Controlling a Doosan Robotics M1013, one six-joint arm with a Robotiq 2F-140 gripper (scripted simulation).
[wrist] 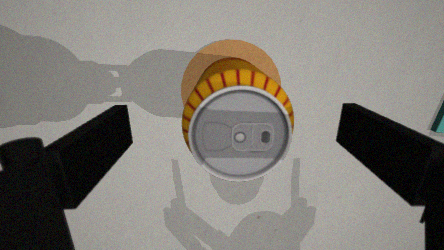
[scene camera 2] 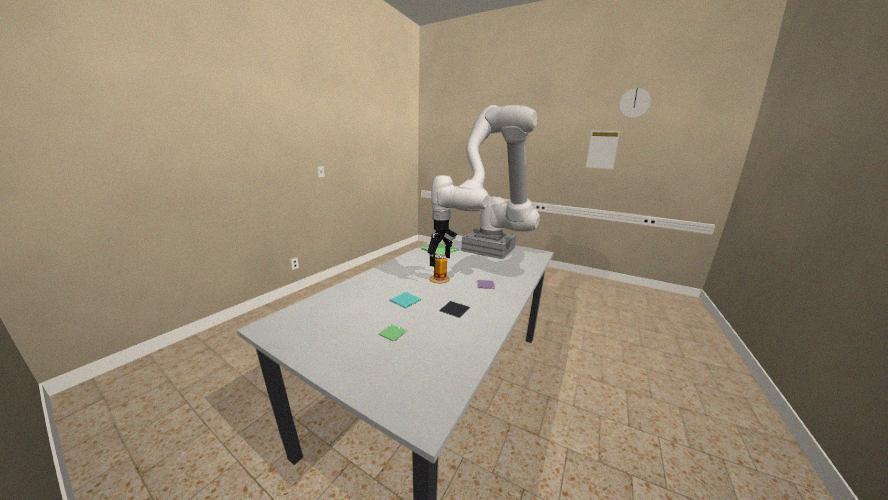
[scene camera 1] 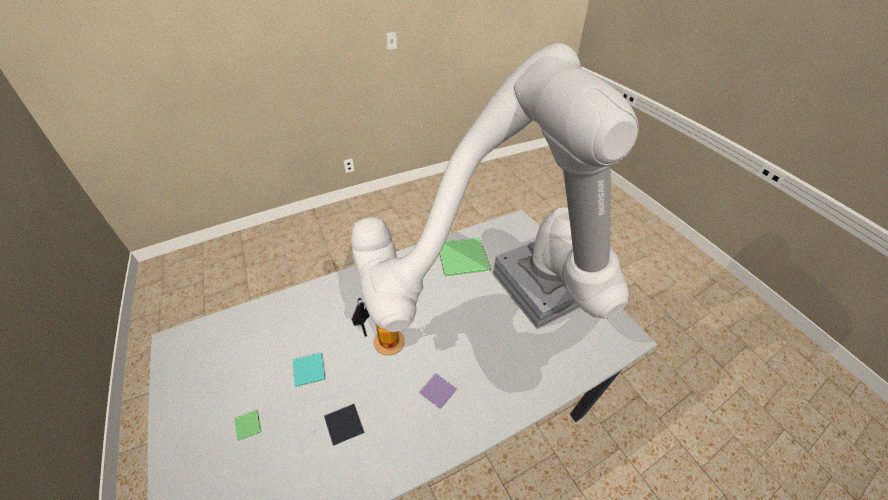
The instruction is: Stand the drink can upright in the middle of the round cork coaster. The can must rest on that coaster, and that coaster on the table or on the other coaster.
Scene:
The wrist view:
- my gripper: 234,123
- round cork coaster: 259,58

